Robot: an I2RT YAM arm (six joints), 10 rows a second.
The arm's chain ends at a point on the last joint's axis. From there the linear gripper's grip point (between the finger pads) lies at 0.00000 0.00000 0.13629 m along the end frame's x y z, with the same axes.
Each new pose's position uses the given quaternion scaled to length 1; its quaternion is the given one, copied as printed.
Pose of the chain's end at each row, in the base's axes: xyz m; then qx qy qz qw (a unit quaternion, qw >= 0):
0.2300, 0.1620, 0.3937, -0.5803, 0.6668, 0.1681, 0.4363
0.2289, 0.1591, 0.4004, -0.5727, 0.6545, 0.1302, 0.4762
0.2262, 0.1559, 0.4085, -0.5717, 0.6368, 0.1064, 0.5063
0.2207, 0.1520, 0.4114, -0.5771, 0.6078, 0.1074, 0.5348
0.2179, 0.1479, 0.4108, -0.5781, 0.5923, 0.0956, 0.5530
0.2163, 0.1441, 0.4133, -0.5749, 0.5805, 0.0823, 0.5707
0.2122, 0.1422, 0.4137, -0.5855, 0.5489, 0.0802, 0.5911
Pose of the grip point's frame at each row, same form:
0.2827, 0.2616, 0.3170, -0.5803, 0.6668, 0.1681, 0.4363
0.2935, 0.2567, 0.3305, -0.5727, 0.6545, 0.1302, 0.4762
0.2975, 0.2533, 0.3452, -0.5717, 0.6368, 0.1064, 0.5063
0.2924, 0.2539, 0.3562, -0.5771, 0.6078, 0.1074, 0.5348
0.2921, 0.2505, 0.3604, -0.5781, 0.5923, 0.0956, 0.5530
0.2937, 0.2466, 0.3676, -0.5749, 0.5805, 0.0823, 0.5707
0.2878, 0.2485, 0.3744, -0.5855, 0.5489, 0.0802, 0.5911

